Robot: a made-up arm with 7 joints. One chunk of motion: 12 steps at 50 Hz.
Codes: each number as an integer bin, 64 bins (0 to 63) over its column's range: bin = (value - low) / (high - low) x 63, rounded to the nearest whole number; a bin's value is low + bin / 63 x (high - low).
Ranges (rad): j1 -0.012..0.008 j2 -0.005..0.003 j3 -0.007..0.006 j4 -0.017..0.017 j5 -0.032..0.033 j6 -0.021..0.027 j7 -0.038..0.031
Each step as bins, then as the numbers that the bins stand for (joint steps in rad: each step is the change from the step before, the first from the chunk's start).
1 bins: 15 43 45 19 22 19 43
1 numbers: -0.00724 0.00046 0.00229 -0.00675 -0.00930 -0.00652 0.00910
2 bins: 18 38 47 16 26 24 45
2 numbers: -0.00629 -0.00017 0.00270 -0.00837 -0.00517 -0.00271 0.01129
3 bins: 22 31 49 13 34 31 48
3 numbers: -0.00502 -0.00106 0.00311 -0.00998 0.00308 0.00262 0.01457
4 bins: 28 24 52 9 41 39 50
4 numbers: -0.00311 -0.00195 0.00373 -0.01214 0.01030 0.00871 0.01676
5 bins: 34 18 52 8 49 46 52
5 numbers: -0.00121 -0.00271 0.00373 -0.01268 0.01856 0.01405 0.01895
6 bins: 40 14 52 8 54 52 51
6 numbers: 0.00070 -0.00322 0.00373 -0.01268 0.02371 0.01862 0.01786
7 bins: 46 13 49 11 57 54 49
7 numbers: 0.00260 -0.00335 0.00311 -0.01106 0.02681 0.02014 0.01567
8 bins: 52 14 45 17 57 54 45
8 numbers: 0.00451 -0.00322 0.00229 -0.00783 0.02681 0.02014 0.01129
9 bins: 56 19 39 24 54 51 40
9 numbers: 0.00578 -0.00259 0.00105 -0.00405 0.02371 0.01786 0.00581
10 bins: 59 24 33 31 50 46 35
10 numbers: 0.00673 -0.00195 -0.00019 -0.00027 0.01959 0.01405 0.00033
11 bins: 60 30 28 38 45 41 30
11 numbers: 0.00705 -0.00119 -0.00122 0.00351 0.01443 0.01024 -0.00514
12 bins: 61 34 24 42 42 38 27
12 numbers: 0.00737 -0.00068 -0.00205 0.00567 0.01133 0.00795 -0.00843
